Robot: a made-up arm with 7 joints.
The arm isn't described. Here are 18 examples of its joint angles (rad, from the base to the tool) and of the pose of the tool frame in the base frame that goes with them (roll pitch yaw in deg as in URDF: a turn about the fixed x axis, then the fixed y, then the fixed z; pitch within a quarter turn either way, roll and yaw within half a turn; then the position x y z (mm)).
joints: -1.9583 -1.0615 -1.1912 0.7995 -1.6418 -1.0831 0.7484
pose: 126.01 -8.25 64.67 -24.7 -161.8 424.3
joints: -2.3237 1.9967 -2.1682 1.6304 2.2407 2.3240 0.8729
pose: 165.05 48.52 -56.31 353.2 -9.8 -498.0
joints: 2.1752 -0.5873 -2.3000 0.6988 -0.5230 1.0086 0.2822
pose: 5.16 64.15 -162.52 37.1 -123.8 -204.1
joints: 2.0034 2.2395 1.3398 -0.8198 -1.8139 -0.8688 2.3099
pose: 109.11 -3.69 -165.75 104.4 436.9 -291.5
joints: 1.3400 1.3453 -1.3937 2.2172 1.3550 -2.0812 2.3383
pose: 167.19 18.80 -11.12 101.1 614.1 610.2
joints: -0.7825 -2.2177 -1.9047 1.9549 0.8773 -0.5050 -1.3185
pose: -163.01 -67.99 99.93 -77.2 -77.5 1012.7
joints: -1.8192 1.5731 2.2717 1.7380 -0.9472 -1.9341 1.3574
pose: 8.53 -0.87 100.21 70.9 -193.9 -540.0
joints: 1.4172 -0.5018 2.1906 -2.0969 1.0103 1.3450 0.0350
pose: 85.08 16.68 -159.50 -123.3 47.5 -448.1
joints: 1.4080 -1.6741 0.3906 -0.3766 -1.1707 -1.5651 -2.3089
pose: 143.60 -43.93 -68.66 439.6 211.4 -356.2
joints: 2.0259 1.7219 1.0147 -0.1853 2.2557 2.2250 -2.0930
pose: 121.69 31.91 90.01 -374.9 407.5 -16.3
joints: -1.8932 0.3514 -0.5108 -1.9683 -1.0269 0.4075 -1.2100
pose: -97.29 -4.01 -100.25 28.5 -139.5 105.9
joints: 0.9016 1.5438 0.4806 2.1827 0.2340 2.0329 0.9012
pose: 0.58 -26.36 -47.00 -227.9 -93.4 540.9
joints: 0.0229 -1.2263 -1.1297 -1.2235 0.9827 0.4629 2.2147
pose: -153.23 52.61 120.15 -220.8 218.0 242.5
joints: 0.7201 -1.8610 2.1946 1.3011 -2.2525 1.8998 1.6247
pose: 118.72 31.32 161.86 -45.5 484.1 16.2
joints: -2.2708 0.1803 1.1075 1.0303 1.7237 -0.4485 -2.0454
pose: -54.77 -44.74 103.17 108.5 155.6 537.2
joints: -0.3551 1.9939 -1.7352 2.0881 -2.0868 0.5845 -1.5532
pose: -157.90 -30.52 -71.98 499.3 -502.6 571.9
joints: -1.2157 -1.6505 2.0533 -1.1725 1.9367 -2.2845 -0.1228
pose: 59.96 2.76 -123.57 -27.9 -379.0 425.1
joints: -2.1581 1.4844 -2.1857 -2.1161 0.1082 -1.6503 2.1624
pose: 147.55 5.42 -108.77 553.9 59.0 -407.8
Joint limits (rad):
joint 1: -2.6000..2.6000
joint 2: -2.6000..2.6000
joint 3: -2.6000..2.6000
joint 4: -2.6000..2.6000
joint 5: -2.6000..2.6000
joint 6: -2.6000..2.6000
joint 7: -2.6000..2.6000
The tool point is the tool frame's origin. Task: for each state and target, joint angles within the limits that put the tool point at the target. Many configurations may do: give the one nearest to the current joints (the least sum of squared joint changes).
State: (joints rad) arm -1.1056 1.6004 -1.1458 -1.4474 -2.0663 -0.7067 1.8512
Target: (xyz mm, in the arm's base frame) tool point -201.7 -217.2 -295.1
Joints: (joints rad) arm -1.2738 1.8839 -1.4056 -0.8140 -2.6000 -1.1507 2.3146
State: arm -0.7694 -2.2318 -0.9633 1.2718 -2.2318 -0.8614 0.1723
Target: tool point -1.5 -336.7 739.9
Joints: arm -1.1231 -2.5937 -0.7291 1.1368 -2.2901 -1.0105 0.1697
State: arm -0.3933 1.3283 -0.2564 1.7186 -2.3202 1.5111 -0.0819
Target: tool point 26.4 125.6 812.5
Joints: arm 0.3719 1.8847 -0.2347 1.8310 -2.3674 1.5266 -0.2215
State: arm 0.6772 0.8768 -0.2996 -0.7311 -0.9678 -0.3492 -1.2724
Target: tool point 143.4 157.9 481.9
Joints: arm 1.5068 1.6383 -0.1259 -0.7363 -0.8114 -0.3105 -0.8549
